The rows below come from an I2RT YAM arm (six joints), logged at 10 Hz.
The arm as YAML. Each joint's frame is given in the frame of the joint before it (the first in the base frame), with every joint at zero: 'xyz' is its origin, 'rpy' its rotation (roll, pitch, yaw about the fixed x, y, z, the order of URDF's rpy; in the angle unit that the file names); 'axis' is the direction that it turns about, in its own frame. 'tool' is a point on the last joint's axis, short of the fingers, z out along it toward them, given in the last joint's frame.
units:
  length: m
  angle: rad
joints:
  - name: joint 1
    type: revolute
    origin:
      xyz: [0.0, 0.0, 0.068]
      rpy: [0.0, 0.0, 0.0]
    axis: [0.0, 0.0, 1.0]
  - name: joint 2
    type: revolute
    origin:
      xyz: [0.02, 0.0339, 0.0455]
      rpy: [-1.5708, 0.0, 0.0]
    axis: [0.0, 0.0, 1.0]
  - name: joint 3
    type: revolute
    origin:
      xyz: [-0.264, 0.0, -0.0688]
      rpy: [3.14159, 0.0, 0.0]
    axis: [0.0, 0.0, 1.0]
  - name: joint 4
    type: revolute
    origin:
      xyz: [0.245, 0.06, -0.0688]
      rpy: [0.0, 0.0, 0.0]
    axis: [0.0, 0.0, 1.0]
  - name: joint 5
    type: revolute
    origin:
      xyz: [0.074, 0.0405, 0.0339]
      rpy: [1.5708, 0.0, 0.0]
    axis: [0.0, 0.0, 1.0]
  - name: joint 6
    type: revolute
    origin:
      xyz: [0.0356, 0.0, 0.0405]
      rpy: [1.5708, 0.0, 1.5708]
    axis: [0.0, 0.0, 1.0]
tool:
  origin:
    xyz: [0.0, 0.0, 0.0]
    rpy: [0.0, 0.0, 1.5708]
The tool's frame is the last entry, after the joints.
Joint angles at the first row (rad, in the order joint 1, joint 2, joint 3, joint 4, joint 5, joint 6):
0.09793 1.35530 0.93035 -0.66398 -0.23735 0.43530
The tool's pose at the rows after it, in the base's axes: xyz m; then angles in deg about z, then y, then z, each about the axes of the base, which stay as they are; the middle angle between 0 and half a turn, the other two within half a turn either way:
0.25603 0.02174 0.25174 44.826 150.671 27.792
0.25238 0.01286 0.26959 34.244 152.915 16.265
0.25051 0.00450 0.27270 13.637 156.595 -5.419
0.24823 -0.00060 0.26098 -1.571 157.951 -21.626
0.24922 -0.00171 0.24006 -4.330 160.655 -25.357
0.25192 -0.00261 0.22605 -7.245 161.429 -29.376
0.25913 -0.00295 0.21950 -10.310 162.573 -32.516
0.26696 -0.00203 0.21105 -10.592 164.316 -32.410
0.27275 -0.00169 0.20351 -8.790 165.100 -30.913
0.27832 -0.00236 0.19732 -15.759 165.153 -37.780
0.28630 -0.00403 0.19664 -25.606 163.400 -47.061
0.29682 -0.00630 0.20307 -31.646 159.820 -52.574
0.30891 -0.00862 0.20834 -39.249 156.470 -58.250
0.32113 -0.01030 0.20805 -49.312 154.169 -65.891
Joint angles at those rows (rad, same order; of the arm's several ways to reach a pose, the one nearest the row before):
0.05650 1.32572 1.00244 -0.77509 -0.20499 0.40330
0.03511 1.30975 1.06575 -0.86663 -0.11234 0.37524
0.02467 1.32233 1.09788 -0.94045 0.04727 0.34753
0.01833 1.33293 1.06590 -0.94614 0.14523 0.34206
0.01399 1.36334 1.01348 -0.91568 0.14655 0.35840
0.01219 1.39083 0.98183 -0.87886 0.16028 0.37557
0.01111 1.43445 0.99467 -0.87404 0.16452 0.37737
0.01208 1.48241 1.00569 -0.86307 0.14817 0.37565
0.01137 1.51538 1.00631 -0.83878 0.13500 0.38235
0.01190 1.55081 1.01595 -0.83128 0.16006 0.37977
0.01222 1.58504 1.04646 -0.83444 0.21311 0.36545
0.01193 1.61146 1.09617 -0.83909 0.28008 0.34656
0.01149 1.65079 1.15622 -0.85505 0.34891 0.30398
0.01225 1.70910 1.21970 -0.89141 0.41136 0.26186

